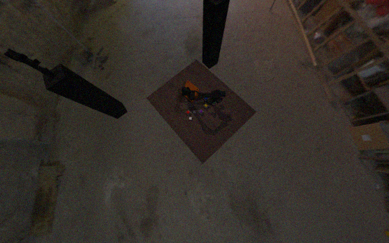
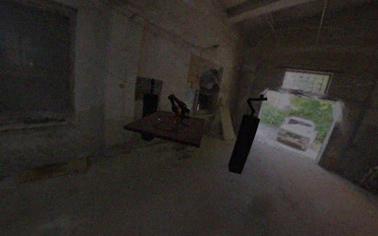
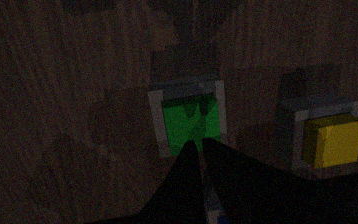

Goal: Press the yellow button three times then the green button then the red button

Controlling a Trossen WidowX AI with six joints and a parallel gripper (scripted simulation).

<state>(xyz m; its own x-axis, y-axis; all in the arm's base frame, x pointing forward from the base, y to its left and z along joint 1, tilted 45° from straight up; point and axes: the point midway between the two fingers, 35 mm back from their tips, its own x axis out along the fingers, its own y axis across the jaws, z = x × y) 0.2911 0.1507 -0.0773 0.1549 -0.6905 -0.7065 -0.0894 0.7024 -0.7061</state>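
The green button lies 2 cm below my gripper tip. From my gripper tip the other things lie so: red button: 9 cm behind, 32 cm to the right, 2 cm below; then purple button: 19 cm to the right, 2 cm below; then yellow button: 2 cm behind, 10 cm to the right, 2 cm below.
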